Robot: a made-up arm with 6 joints.
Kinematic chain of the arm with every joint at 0, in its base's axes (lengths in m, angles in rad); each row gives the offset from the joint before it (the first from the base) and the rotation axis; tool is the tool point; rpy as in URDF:
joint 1: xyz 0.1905 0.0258 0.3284 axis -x
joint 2: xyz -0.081 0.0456 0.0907 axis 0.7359 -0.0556 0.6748
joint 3: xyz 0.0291 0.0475 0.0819 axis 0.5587 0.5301 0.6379
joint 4: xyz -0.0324 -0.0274 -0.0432 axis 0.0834 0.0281 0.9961
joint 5: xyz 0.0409 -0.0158 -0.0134 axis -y
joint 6: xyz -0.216 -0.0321 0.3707 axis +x
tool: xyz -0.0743 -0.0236 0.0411 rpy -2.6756 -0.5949 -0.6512
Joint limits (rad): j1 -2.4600..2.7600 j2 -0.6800..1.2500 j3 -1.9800..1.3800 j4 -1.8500..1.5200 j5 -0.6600..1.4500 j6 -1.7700..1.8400
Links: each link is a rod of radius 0.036 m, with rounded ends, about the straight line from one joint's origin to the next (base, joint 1, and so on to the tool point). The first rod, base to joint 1, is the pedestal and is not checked.
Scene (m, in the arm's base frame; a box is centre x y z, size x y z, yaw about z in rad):
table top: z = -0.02
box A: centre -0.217 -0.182 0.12 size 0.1 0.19 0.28 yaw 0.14
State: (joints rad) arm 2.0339 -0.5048 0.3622 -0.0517 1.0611 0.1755
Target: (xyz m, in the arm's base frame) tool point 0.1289 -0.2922 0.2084
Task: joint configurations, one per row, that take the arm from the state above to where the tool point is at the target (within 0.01 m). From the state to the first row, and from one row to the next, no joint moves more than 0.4 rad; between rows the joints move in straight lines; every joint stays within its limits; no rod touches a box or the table.
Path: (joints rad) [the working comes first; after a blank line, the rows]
Joints at the target: 1.3552 -0.6800 -0.9261 -0.9357 1.2668 0.8551
Straight joint move there: touches box A.

1: 2.1791 -0.4013 0.0364 0.2027 1.1389 0.1140
2: 2.3243 -0.2977 -0.2894 0.4570 1.2167 0.0525
3: 2.4696 -0.1942 -0.6152 0.7114 1.2944 -0.0090
4: 2.6148 -0.0907 -0.9411 0.9657 1.3722 -0.0705
5: 2.7600 0.0128 -1.2669 1.2201 1.4500 -0.1320
6: 2.6803 -0.1257 -1.2577 0.8859 1.4500 -0.1279
7: 2.6006 -0.2643 -1.2486 0.5517 1.4500 -0.1237
8: 2.5210 -0.4029 -1.2394 0.2175 1.4500 -0.1196
9: 2.4413 -0.5414 -1.2303 -0.1167 1.4500 -0.1155
10: 2.3616 -0.6800 -1.2211 -0.4508 1.4500 -0.1114
11: 2.0261 -0.6800 -1.1228 -0.6125 1.3889 0.2108
12: 1.6907 -0.6800 -1.0245 -0.7741 1.3279 0.5329
13: 1.3552 -0.6800 -0.9261 -0.9357 1.2668 0.8551

